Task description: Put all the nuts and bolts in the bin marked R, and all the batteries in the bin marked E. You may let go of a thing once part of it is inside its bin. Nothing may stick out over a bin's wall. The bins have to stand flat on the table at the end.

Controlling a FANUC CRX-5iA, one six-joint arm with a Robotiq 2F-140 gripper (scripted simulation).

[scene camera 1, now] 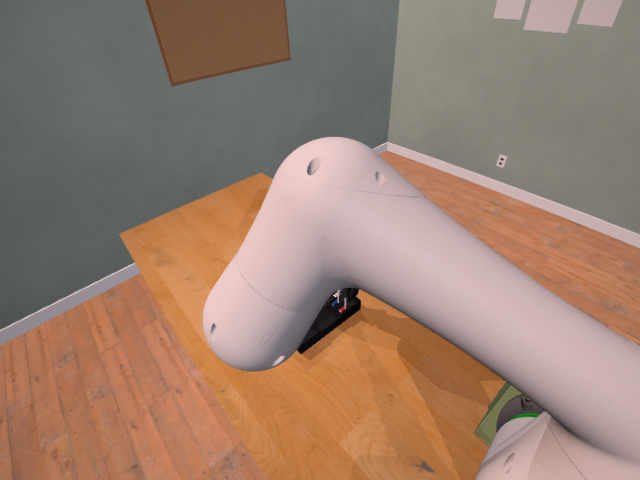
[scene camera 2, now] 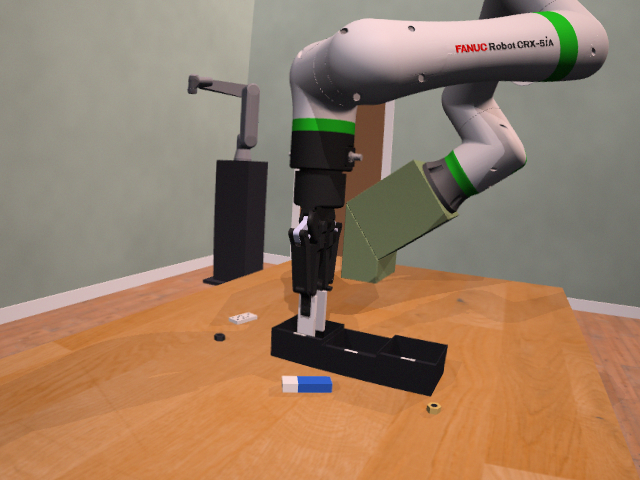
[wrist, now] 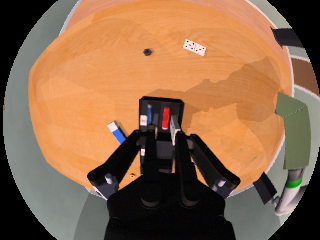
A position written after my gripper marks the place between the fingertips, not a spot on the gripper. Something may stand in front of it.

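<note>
I can see my gripper [scene camera 2: 311, 332], and there is my gripper [wrist: 164, 120] again. I can also see a blue-and-white eraser [scene camera 2: 292, 384].
</note>
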